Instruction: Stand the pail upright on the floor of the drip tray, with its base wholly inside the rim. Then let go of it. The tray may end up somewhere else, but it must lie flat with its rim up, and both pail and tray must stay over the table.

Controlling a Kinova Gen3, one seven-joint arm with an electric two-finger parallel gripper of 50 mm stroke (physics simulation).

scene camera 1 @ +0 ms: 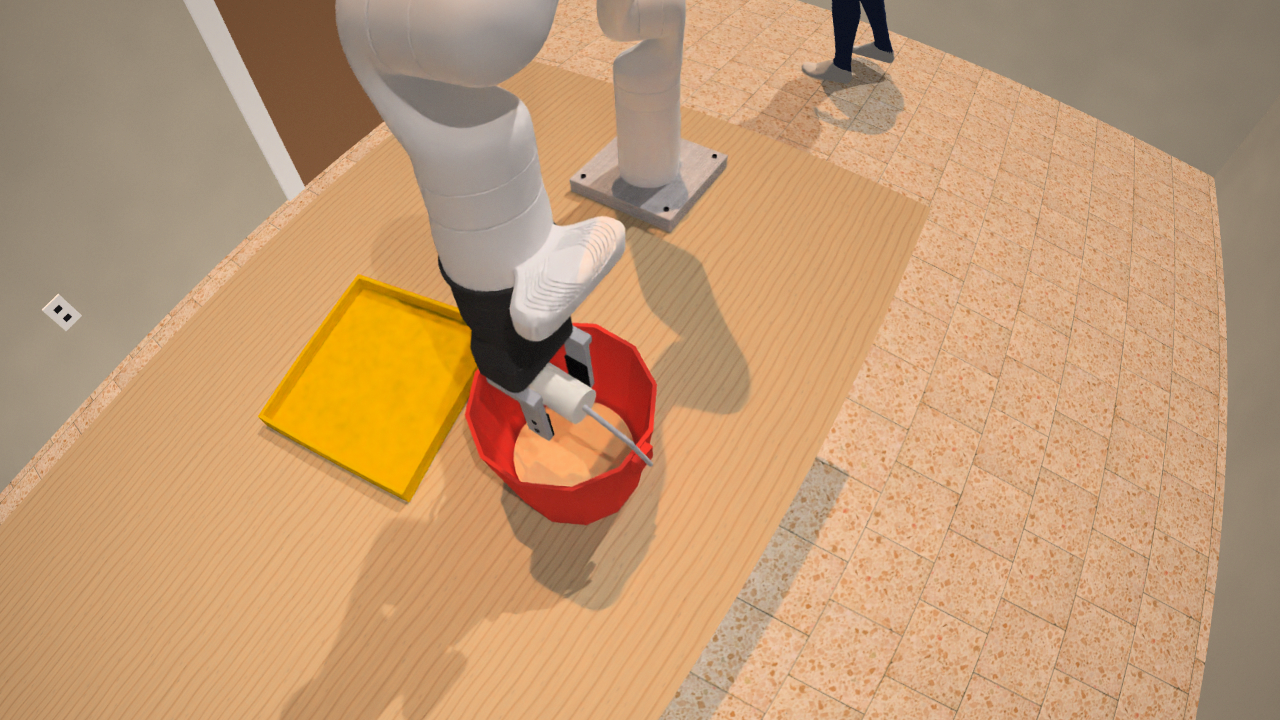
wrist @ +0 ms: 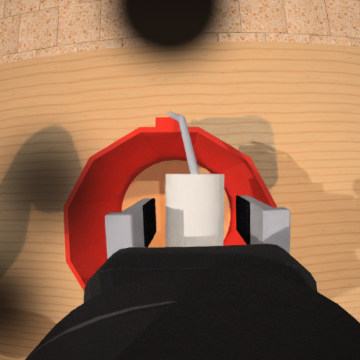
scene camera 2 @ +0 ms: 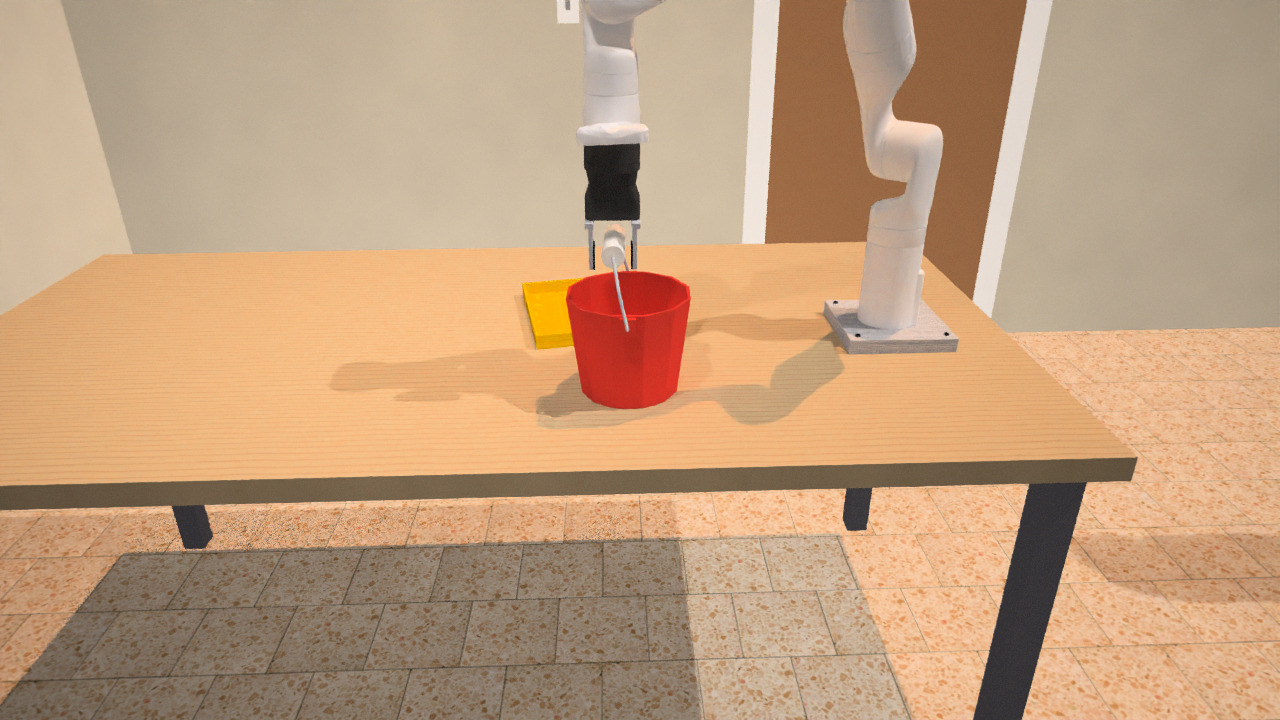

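Where they show: gripper, fingertip midpoint: [scene camera 1: 562, 405] [scene camera 2: 613, 267]; arm's base at its link origin: [scene camera 1: 648, 168] [scene camera 2: 884, 318].
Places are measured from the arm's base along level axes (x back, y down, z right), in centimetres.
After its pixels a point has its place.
Note:
The red pail [scene camera 1: 581, 503] @(x -51.3, y -7.5, z -22.6 cm) [scene camera 2: 629, 362] @(x -45.6, y -5.5, z -24.8 cm) [wrist: 92, 200] stands upright on the table, beside the tray and outside it. Its wire handle is raised, with a white cylindrical grip [scene camera 1: 572, 396] @(x -47.8, y -21.5, z -21.2 cm) [scene camera 2: 613, 247] @(x -47.4, y -21.4, z -21.9 cm) [wrist: 195, 210] above the rim, towards the tray side. My gripper [scene camera 1: 562, 408] @(x -47.4, y -17.7, z -19.4 cm) [scene camera 2: 613, 259] @(x -47.4, y -17.7, z -19.4 cm) [wrist: 195, 213] is open, pointing down, with one finger on each side of the white grip and a gap on both sides. The yellow drip tray [scene camera 1: 366, 385] @(x -50.8, y 2.0, z 13.1 cm) [scene camera 2: 547, 315] @(x -58.4, y 2.0, z 11.2 cm) lies flat, rim up. The pail hides part of it in scene camera 2; the tray does not show in the wrist view.
The wooden table [scene camera 1: 769, 268] @(x -7.5, y 2.4, z -23.6 cm) [scene camera 2: 268, 429] @(x -96.0, y 2.4, z -25.7 cm) carries the arm's base plate [scene camera 1: 595, 185] @(x -7.3, y 0.0, z 5.0 cm) [scene camera 2: 895, 342] @(x -1.2, y 0.4, z -8.8 cm), which lies behind the pail in scene camera 1 and to its right in scene camera 2. A table edge runs along the far side of the pail from the tray.

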